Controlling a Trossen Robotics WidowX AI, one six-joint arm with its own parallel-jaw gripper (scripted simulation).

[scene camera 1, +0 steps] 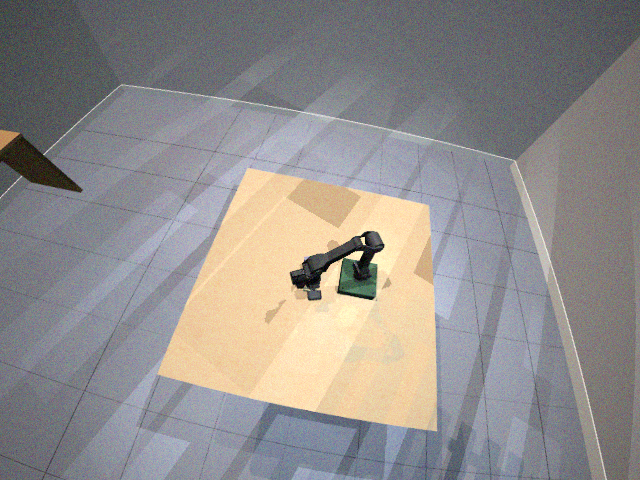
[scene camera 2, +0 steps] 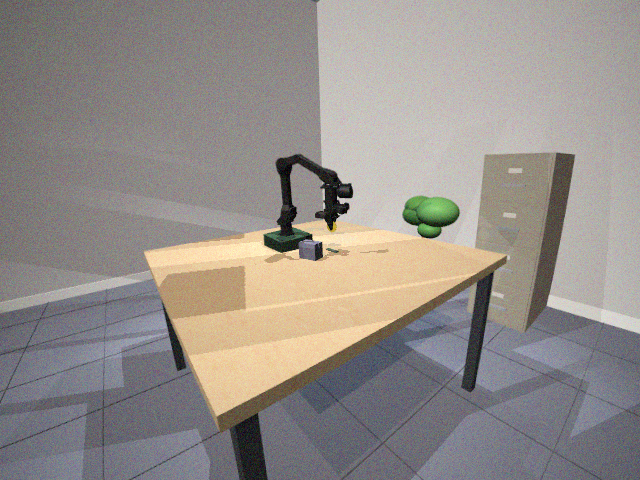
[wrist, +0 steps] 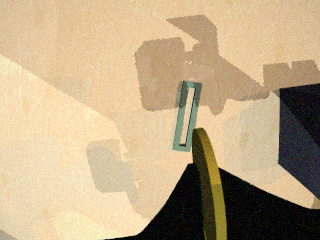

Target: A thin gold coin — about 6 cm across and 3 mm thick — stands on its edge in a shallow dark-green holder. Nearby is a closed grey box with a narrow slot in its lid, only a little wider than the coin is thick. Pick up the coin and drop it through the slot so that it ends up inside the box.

The gripper (wrist: pixel 198 170) carries a gold coin.
